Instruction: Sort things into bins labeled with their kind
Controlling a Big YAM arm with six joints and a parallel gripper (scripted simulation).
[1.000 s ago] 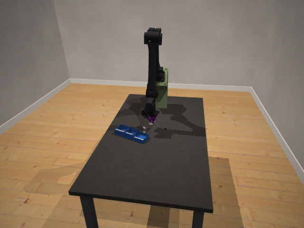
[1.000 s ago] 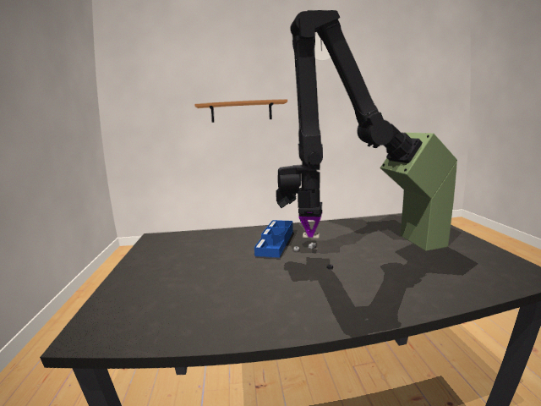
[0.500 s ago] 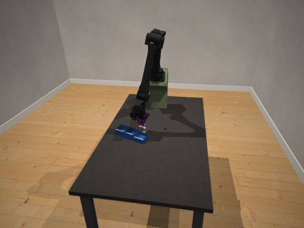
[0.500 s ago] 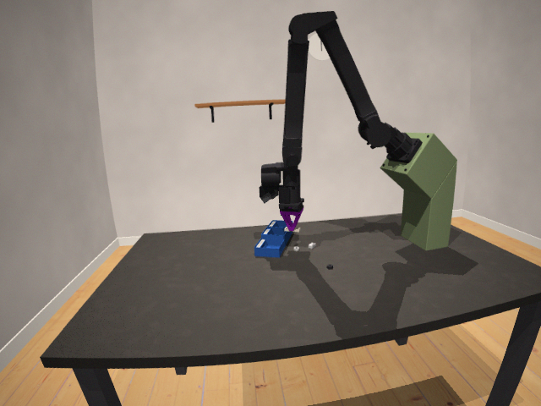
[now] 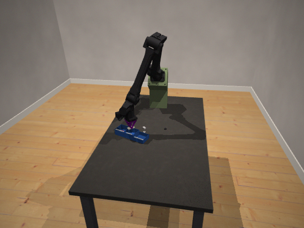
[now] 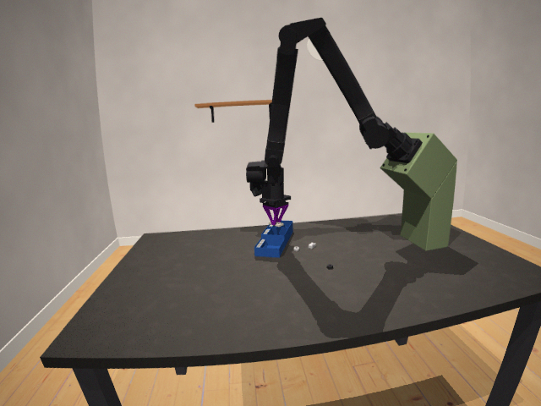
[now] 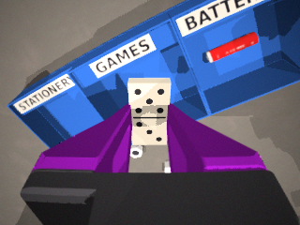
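My hand is 40 mm past the red battery, 60 mm to the left of it and 70 mm above it. Also, from my hand: grey nut 50 mm behind, 90 mm to the left, 70 mm below; then cream domino right at my hand; then dark hex nut 110 mm behind, 250 mm to the left, 70 mm below.
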